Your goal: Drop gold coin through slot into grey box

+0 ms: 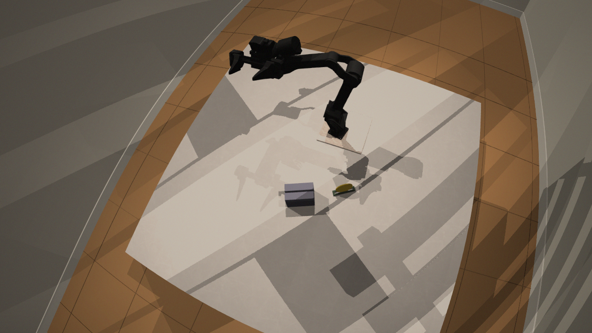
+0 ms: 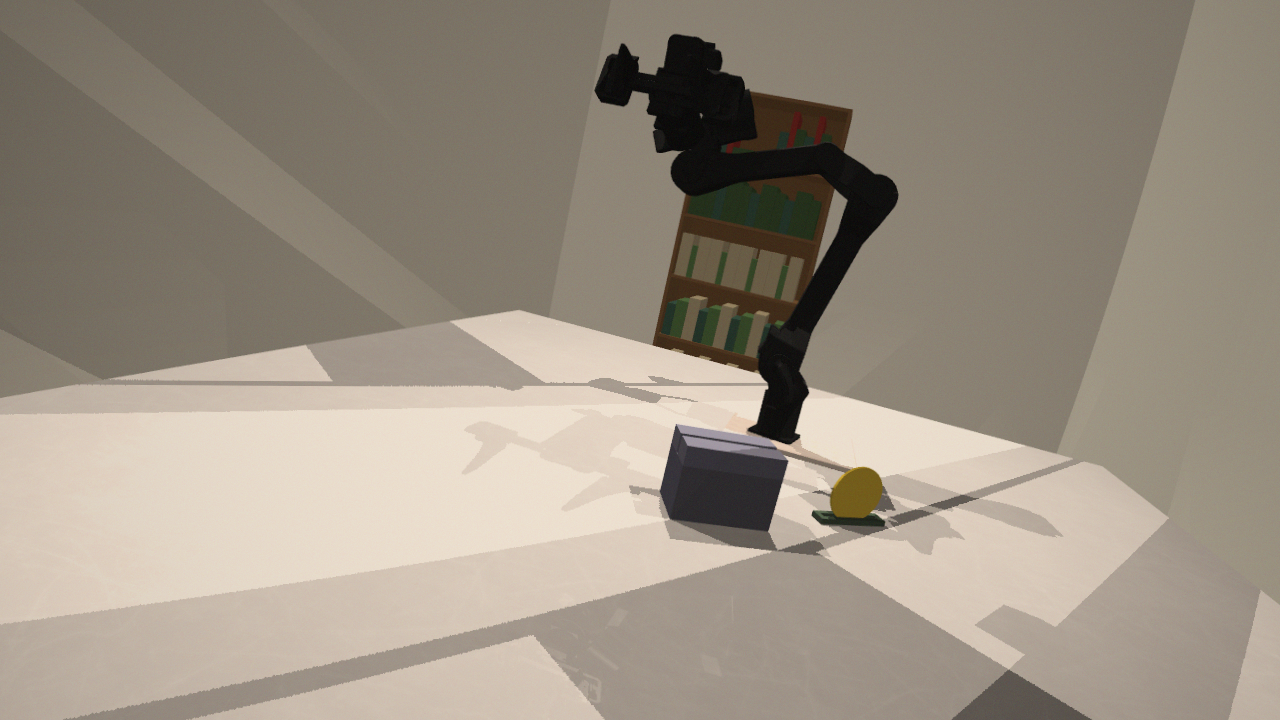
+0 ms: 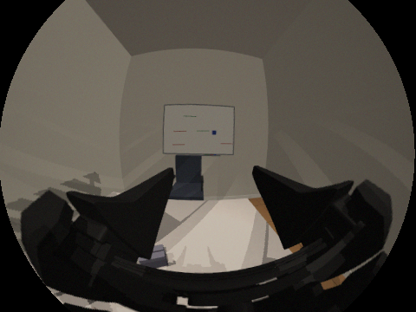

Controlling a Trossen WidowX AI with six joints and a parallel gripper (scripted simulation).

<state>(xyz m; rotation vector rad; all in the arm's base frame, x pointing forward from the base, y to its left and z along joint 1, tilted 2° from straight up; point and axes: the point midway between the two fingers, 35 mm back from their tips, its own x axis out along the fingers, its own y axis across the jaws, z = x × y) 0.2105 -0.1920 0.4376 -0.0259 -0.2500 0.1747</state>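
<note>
Now: gripper tip 2 cm past the coin, 34 cm to the right of it and 42 cm above it.
</note>
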